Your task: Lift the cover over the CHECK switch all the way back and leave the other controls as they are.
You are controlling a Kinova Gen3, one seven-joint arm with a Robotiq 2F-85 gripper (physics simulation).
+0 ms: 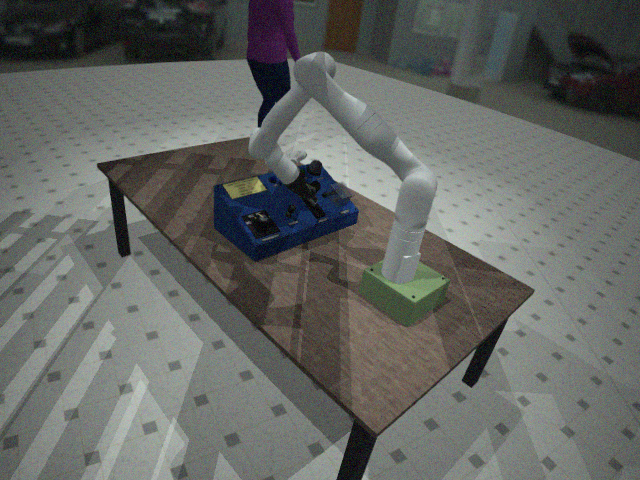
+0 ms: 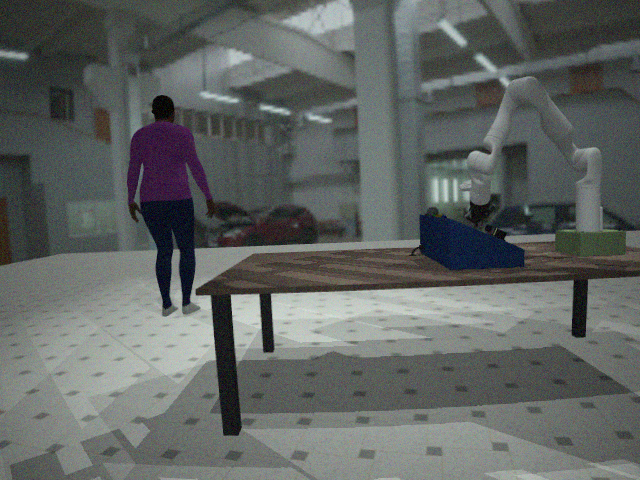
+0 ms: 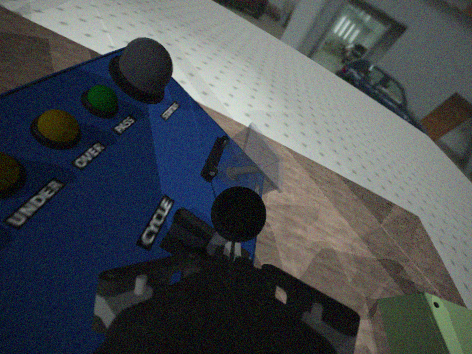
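Seen in the pictures: gripper, between the fingertips: (image 1: 315, 201) (image 2: 478, 226) (image 3: 231, 251); arm's base, origin of its link: (image 1: 396, 273) (image 2: 588, 231).
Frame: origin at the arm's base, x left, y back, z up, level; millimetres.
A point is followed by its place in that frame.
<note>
The blue control panel (image 1: 237, 221) {x 327, y -435, z 11 mm} (image 2: 466, 248) {x 345, y -531, z -19 mm} (image 3: 112, 197) {x 38, y -551, z 42 mm} stands on the wooden table (image 1: 328, 324) {x 246, y 22, z -91 mm}. The clear cover (image 3: 264, 158) {x -95, y -455, z 59 mm} (image 1: 341, 191) {x -96, y -446, z 55 mm} at the panel's right edge is tipped up on its black hinge (image 3: 214, 162) {x -88, y -508, z 14 mm}, and a small toggle (image 3: 239, 171) shows beneath it. My gripper (image 3: 231, 251) {x 19, y -442, z 31 mm} (image 1: 309, 190) (image 2: 485, 221) {x 19, y -442, z 31 mm} is shut and empty. It hangs low over the panel beside the CYCLE label (image 3: 155, 220) {x 28, y -516, z 27 mm}, just behind a black ball knob (image 3: 238, 213) {x 28, y -464, z 101 mm} and short of the cover.
A dark mushroom button (image 3: 143, 68) {x -63, y -609, z 96 mm}, a green PASS button (image 3: 102, 99) {x -12, y -607, z 81 mm}, a yellow OVER button (image 3: 66, 128) {x 29, y -595, z 80 mm} and a black rocker (image 3: 187, 228) {x 13, y -488, z 14 mm} share the panel. The arm's green base (image 1: 404, 290) {x 33, y 75, z 1 mm} stands to the right. A person (image 1: 270, 48) (image 2: 166, 190) walks behind the table.
</note>
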